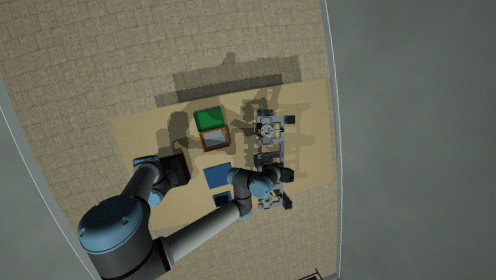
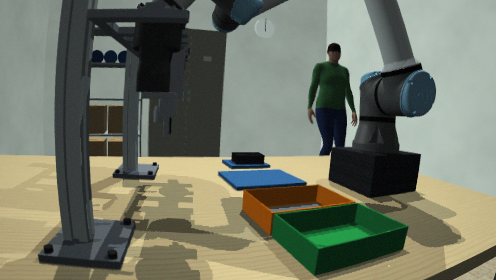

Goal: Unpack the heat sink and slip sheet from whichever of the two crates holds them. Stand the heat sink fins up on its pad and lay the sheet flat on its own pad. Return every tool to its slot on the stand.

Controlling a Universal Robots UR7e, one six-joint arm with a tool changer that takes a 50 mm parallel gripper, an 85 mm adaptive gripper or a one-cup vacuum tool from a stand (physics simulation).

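Pixels of known places: arm's base, link origin: (image 1: pixel 166 177) (image 2: pixel 375 149).
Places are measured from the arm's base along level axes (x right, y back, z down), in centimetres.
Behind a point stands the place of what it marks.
Observation:
The heat sink, a black block (image 1: pixel 222 199) @[x 30.5, y -29.3, z 6.7 cm] (image 2: pixel 248 158) @[x 29.6, y -29.2, z 7.7 cm], stands on the small blue pad (image 1: pixel 215 204) (image 2: pixel 226 163); its fins are too small to make out. The grey slip sheet (image 1: pixel 215 138) @[x -15.9, y -36.9, z 10.1 cm] (image 2: pixel 295 206) @[x -11.2, y -34.6, z 10.2 cm] lies in the orange crate (image 1: pixel 202 142) @[x -15.7, y -27.8, z 7.9 cm] (image 2: pixel 257 208) @[x -16.1, y -45.9, z 7.7 cm]. The green crate (image 1: pixel 210 119) @[x -29.7, y -37.1, z 10.3 cm] (image 2: pixel 295 243) @[x -30.4, y -46.0, z 8.3 cm] shows no part inside. The larger blue pad (image 1: pixel 217 176) @[x 12.3, y -30.5, z 9.7 cm] (image 2: pixel 262 179) @[x 9.9, y -32.9, z 9.6 cm] is bare. The arm's wrist (image 1: pixel 281 173) @[x -0.5, y -64.7, z -36.0 cm] is over the tool stand (image 1: pixel 280 150) @[x -6.0, y -70.6, z -23.5 cm] (image 2: pixel 75 125) @[x -22.6, y -76.5, z -7.7 cm]. The arm and stand hide whatever tool end is under the wrist, so the finger state cannot be told.
A black tool (image 2: pixel 156 57) @[x -20.9, y -65.3, z -17.4 cm] hangs in the stand's near slot, with a silver tool part (image 2: pixel 164 107) @[x -21.3, y -63.7, z -10.2 cm] behind and below it. The two crates stand side by side near the robot's black base block (image 1: pixel 176 170) @[x -3.3, y -8.1, z -0.2 cm] (image 2: pixel 374 171) @[x -11.4, y -11.5, z 3.5 cm]. A person in green (image 2: pixel 331 87) stands behind the table.

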